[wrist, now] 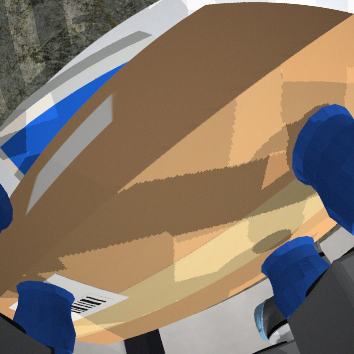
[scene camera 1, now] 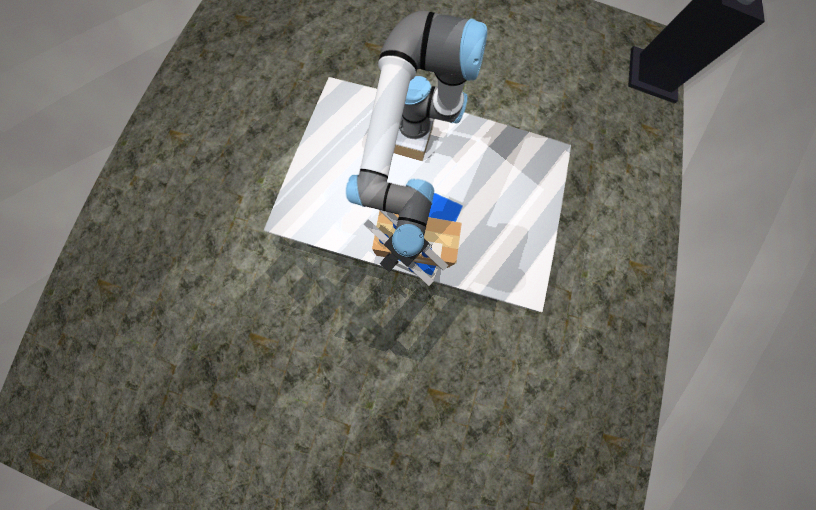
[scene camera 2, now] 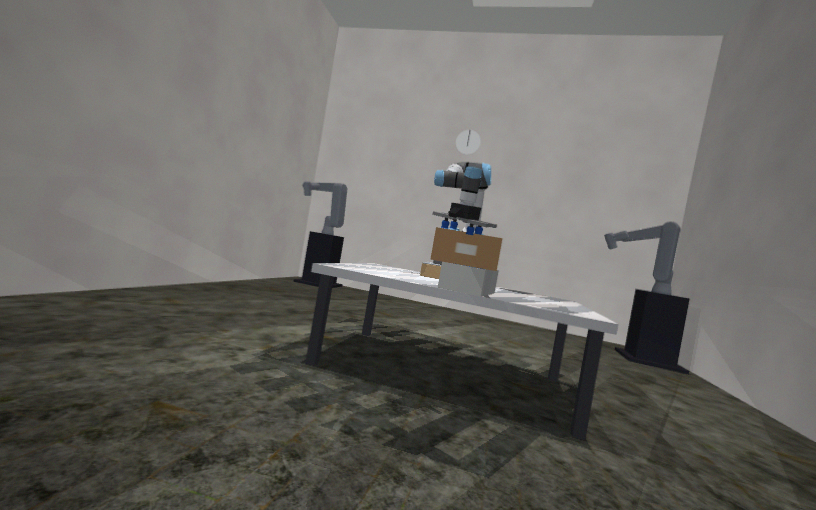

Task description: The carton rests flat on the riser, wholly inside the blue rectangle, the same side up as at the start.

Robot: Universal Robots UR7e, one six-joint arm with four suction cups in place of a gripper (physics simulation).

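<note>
A brown carton with a barcode label on top sits on the grey riser near the table's front edge. The blue rectangle shows past the carton's far side, and a sliver shows at its near edge; the carton lies askew over it. My suction gripper sits right on top of the carton, its blue cups against the top face. One cup shows close up in the wrist view. The carton looks level, and I cannot tell whether it is clear of the riser.
The white table carries the arm's base and a small wooden block beside it. Two grey arms on dark pedestals stand by the walls. One pedestal shows at the top right.
</note>
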